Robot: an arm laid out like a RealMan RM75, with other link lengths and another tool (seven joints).
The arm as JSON. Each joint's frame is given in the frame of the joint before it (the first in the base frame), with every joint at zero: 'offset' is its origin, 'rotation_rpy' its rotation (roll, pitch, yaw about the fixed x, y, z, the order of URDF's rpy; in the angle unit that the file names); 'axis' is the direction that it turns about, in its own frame. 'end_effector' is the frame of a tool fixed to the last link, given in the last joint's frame.
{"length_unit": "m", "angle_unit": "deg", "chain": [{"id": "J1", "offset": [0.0, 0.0, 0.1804], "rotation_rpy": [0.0, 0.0, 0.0], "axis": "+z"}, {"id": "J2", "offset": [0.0, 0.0, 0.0], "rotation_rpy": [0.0, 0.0, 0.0], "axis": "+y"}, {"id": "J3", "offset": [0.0, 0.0, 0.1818], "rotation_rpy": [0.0, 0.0, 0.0], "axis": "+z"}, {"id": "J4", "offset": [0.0, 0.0, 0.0], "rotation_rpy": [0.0, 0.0, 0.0], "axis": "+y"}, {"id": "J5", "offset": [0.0, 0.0, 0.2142], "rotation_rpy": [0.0, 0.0, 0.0], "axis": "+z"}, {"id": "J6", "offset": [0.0, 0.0, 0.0], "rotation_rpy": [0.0, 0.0, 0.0], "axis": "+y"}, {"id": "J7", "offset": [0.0, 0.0, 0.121], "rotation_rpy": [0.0, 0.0, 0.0], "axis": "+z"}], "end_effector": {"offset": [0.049, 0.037, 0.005], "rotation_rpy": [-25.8, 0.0, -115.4]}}
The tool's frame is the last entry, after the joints.
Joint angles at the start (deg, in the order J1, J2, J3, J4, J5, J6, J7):
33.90, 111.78, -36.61, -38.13, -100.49, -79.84, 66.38
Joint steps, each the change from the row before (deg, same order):
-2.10, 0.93, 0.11, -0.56, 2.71, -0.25, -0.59
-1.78, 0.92, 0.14, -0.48, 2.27, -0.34, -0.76
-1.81, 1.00, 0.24, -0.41, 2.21, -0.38, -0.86
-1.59, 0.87, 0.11, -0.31, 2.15, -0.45, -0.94
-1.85, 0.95, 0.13, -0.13, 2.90, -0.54, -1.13
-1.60, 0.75, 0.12, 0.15, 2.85, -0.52, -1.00
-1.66, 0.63, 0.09, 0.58, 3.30, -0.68, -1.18
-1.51, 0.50, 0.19, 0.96, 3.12, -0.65, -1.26
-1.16, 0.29, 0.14, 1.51, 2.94, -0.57, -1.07
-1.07, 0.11, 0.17, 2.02, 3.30, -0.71, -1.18
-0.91, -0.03, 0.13, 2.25, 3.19, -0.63, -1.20
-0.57, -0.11, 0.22, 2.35, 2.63, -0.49, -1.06
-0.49, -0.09, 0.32, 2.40, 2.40, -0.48, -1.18
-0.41, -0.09, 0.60, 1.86, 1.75, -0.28, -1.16
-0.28, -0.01, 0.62, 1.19, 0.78, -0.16, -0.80
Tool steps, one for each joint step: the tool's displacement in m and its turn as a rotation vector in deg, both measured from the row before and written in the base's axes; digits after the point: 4 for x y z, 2 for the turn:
0.0037, -0.0058, -0.0015, 1.56, 2.41, -0.83
0.0029, -0.0052, -0.0018, 1.41, 1.97, -0.50
0.0031, -0.0056, -0.0020, 1.50, 1.97, -0.57
0.0023, -0.0048, -0.0016, 1.46, 1.72, -0.30
0.0025, -0.0055, -0.0014, 1.98, 2.29, -0.44
0.0021, -0.0047, -0.0008, 1.94, 2.26, -0.49
0.0025, -0.0052, -0.0006, 2.21, 2.54, -0.57
0.0032, -0.0052, -0.0007, 2.21, 2.41, -0.78
0.0030, -0.0046, -0.0013, 1.87, 2.49, -0.96
0.0033, -0.0047, -0.0009, 2.13, 2.74, -1.09
0.0037, -0.0044, -0.0009, 2.10, 2.54, -1.26
0.0034, -0.0036, -0.0013, 1.73, 2.24, -1.31
0.0036, -0.0036, -0.0017, 1.72, 2.01, -1.40
0.0041, -0.0028, -0.0005, 1.69, 1.28, -1.43
0.0031, -0.0023, -0.0007, 1.01, 0.68, -1.06

